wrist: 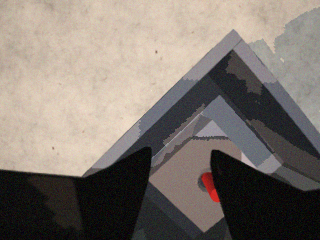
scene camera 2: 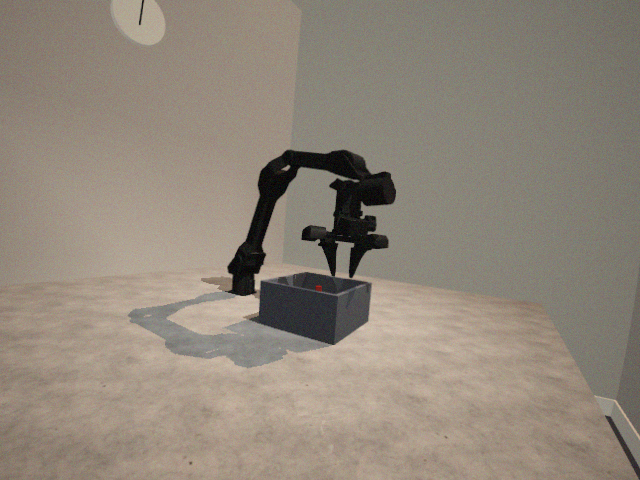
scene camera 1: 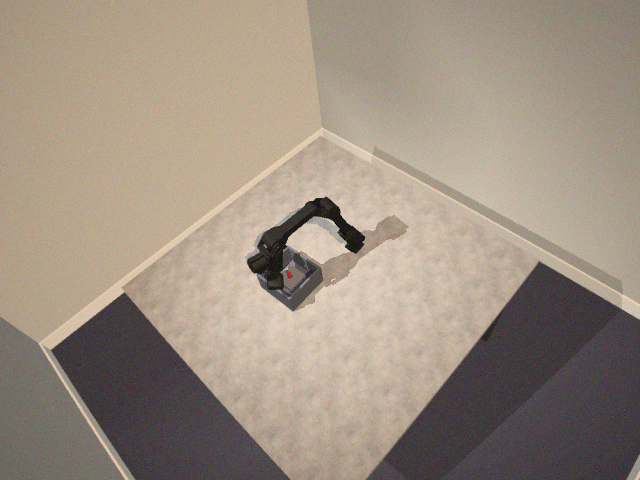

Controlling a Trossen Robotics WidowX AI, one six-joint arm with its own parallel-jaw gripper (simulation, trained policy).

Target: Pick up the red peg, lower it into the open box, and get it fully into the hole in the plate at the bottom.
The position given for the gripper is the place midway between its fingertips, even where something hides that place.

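Note:
You've got the gripper (scene camera 2: pixel 342 277), and it's there in the wrist view too (wrist: pixel 180 155). There's also a grey box (scene camera 2: pixel 290 303) (wrist: pixel 230 85) (scene camera 1: pixel 313 273). And there's a plate (wrist: pixel 176 171), but scene camera 2 doesn't show the plate, since it's hidden by the grey box.

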